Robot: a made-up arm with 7 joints. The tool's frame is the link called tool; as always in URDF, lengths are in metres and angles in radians.
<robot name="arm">
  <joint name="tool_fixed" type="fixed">
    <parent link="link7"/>
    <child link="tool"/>
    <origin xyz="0 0 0" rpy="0 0 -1.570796"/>
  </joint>
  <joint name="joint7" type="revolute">
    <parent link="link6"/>
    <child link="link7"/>
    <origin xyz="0.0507 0.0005 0" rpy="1.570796 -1.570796 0"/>
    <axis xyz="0 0 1"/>
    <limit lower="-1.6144" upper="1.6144"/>
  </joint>
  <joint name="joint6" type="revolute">
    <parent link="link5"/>
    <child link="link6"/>
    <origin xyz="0 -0.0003 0.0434" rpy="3.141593 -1.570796 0"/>
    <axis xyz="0 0 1"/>
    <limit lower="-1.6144" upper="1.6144"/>
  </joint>
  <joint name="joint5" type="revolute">
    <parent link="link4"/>
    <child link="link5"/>
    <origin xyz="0.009 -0.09 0.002" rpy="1.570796 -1.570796 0"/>
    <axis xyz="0 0 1"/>
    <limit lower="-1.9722" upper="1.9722"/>
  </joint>
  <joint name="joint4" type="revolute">
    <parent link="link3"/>
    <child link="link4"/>
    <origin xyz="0 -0.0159 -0.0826" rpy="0 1.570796 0"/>
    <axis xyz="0 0 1"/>
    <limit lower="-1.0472" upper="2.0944"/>
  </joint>
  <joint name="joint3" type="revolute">
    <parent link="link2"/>
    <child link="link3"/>
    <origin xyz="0.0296 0.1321 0.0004" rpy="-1.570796 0 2.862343"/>
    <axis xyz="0 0 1"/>
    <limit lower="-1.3" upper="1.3"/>
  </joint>
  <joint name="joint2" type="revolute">
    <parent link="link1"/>
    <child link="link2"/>
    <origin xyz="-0.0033 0.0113 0.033" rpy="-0.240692 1.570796 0"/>
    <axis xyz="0 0 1"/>
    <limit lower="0" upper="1.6"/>
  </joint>
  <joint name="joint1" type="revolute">
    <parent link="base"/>
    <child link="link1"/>
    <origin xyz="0 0 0" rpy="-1.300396 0.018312 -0.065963"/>
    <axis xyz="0 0 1"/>
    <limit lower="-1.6" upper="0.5"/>
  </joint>
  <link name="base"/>
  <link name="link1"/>
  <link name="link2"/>
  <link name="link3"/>
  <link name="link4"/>
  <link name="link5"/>
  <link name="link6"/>
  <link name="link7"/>
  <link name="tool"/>
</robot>
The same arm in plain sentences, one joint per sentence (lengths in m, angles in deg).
The arm has seven revolute joints in a row. What follows holds with every joint at zero, and every direction is one of the base frame's. The first joint sits at the same point as the base frame's origin and rotates about the direction (0.068403, 0.961235, 0.26711), from -91.67 to 28.65 deg. The second joint sits 0.001 m along -x and 0.035 m along +y and 0.002 m along -z from the first joint and rotates about the direction (0.968889, -0.0002, -0.247497), from 0 to 91.67 deg. The third joint sits 0.0331 m along -x and 0.008 m along +y and 0.131 m along -z from the second joint and rotates about the direction (0.247497, -0.0001, 0.968889), from -74.48 to 74.48 deg. The fourth joint sits 0.005 m along -x and 0.084 m along -z from the third joint and rotates about the direction (0.0002, 1, 0), from -60 to 120 deg. The fifth joint sits 0.085 m along +x and 0.002 m along +y and 0.031 m along -z from the fourth joint and rotates about the direction (0.968889, -0.0002, -0.247497), from -113 to 113 deg. The sixth joint sits 0.042 m along +x and 0.011 m along -z from the fifth joint and rotates about the direction (0.0002, 1, 0), from -92.5 to 92.5 deg. The seventh joint sits 0.049 m along +x and 0.013 m along -z from the sixth joint and rotates about the direction (0.247497, -0.0001, 0.968889), from -92.5 to 92.5 deg. The tool frame, which is the frame that the pose is given for, sits at the same point as the seventh joint; its axes are the base frame's turned by roll 0, pitch 14.33 and yaw -0.01 deg (as in URDF: about the fixed x, then y, then z).
